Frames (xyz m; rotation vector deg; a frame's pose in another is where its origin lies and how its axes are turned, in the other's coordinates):
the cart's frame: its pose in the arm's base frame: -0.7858 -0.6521 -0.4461 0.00 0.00 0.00
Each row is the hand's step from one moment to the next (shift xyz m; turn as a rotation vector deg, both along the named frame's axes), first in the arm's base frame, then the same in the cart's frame.
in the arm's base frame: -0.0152 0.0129 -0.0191 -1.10 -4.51 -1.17
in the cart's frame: -0.0152 0.0129 -0.0191 -1.10 -4.51 -1.17
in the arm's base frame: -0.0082 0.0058 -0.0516 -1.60 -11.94 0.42
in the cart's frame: -0.0082 0.0058 -0.0516 -1.60 -11.94 0.42
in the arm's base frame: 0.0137 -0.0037 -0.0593 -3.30 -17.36 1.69
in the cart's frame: 0.0137 -0.0037 -0.0593 -3.30 -17.36 1.69
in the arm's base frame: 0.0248 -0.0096 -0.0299 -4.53 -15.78 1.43
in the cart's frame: 0.0248 -0.0096 -0.0299 -4.53 -15.78 1.43
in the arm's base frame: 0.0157 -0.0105 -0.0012 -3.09 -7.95 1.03
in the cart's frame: 0.0157 -0.0105 -0.0012 -3.09 -7.95 1.03
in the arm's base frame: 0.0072 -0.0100 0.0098 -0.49 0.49 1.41
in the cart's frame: 0.0072 -0.0100 0.0098 -0.49 0.49 1.41
